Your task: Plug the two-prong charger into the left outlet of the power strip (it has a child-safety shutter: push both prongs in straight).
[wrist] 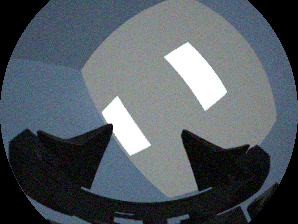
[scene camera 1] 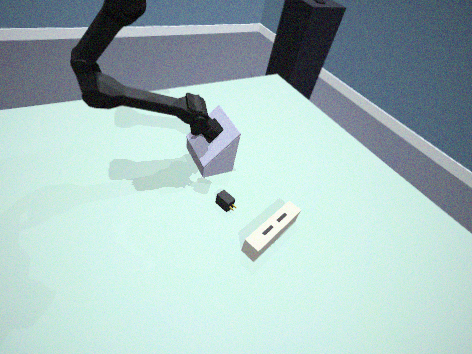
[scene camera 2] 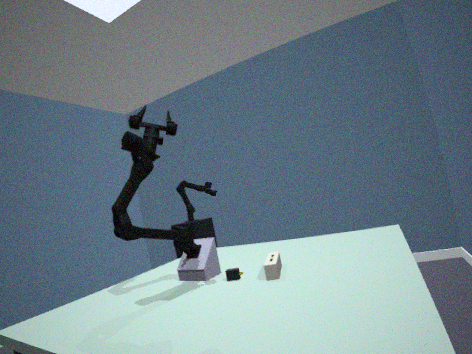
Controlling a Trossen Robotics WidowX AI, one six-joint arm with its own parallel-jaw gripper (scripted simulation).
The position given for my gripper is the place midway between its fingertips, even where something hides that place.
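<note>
My gripper [scene camera 2: 157, 108] open, holding nothing. Also visible: gripper [wrist: 148, 130].
</note>
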